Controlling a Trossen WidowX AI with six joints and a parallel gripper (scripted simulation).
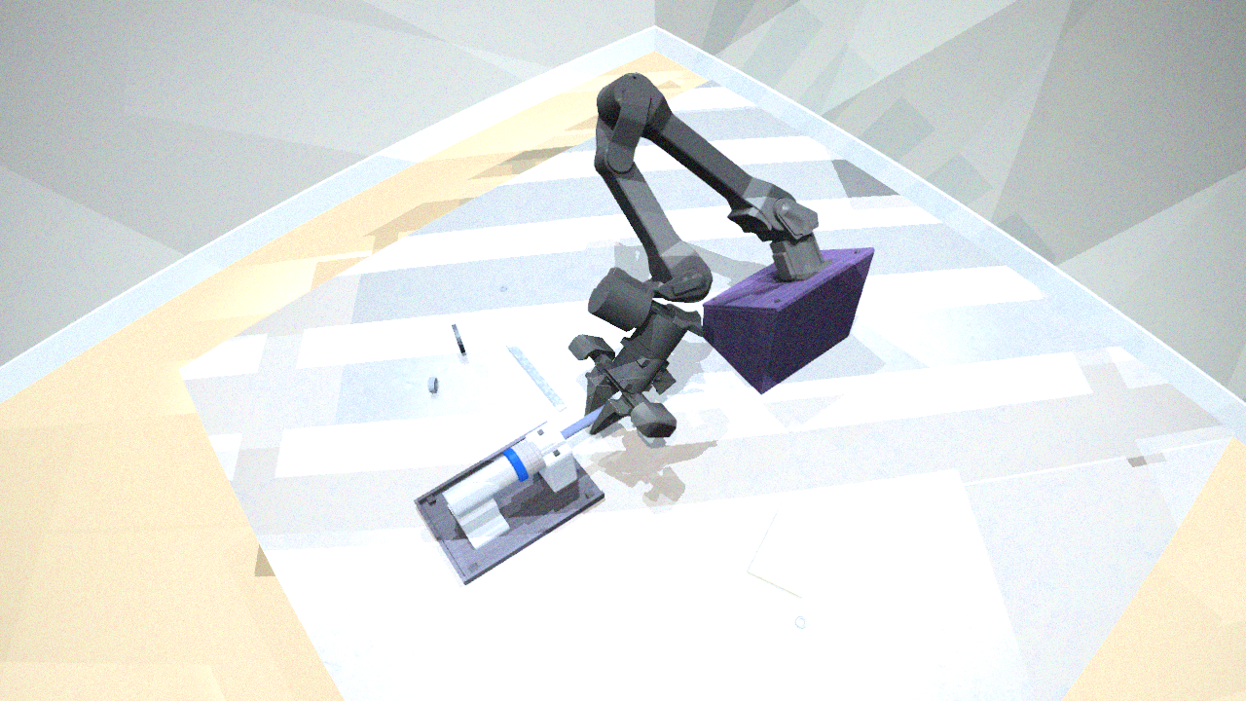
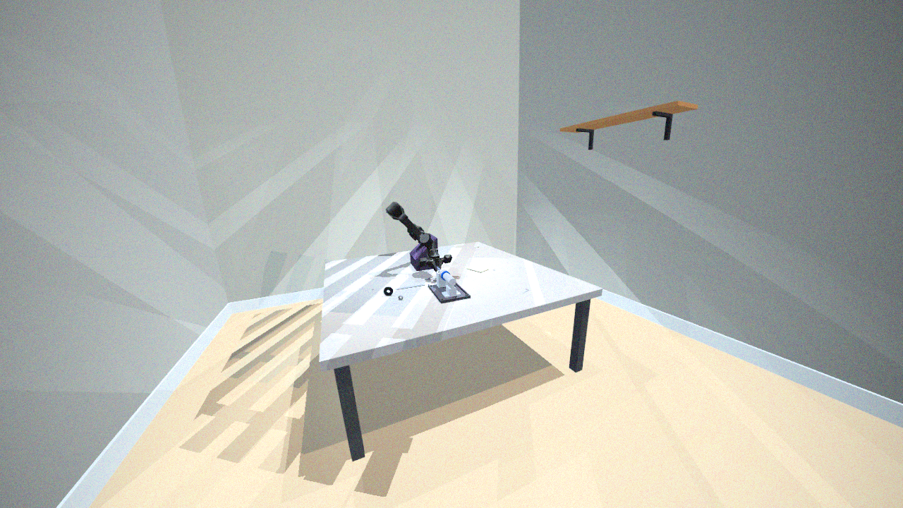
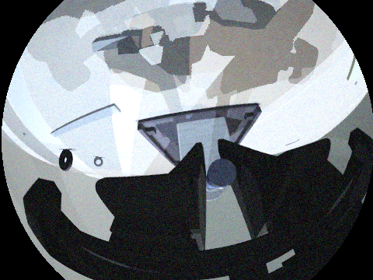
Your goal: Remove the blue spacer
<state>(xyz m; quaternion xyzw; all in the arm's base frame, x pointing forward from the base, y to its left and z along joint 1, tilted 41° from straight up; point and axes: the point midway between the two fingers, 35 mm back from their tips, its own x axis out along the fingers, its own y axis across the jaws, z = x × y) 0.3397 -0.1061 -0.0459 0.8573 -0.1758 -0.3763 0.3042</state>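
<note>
My gripper tip is 6 cm short of the shaft and 2 cm below it. From my gripper tip the other things lie so: blue spacer (12 cm ahead, 1 cm to the right, 2 cm above); black ring (4 cm ahead, 29 cm to the right, 3 cm below); thin metal strip (2 cm behind, 16 cm to the right, 5 cm below).
</note>
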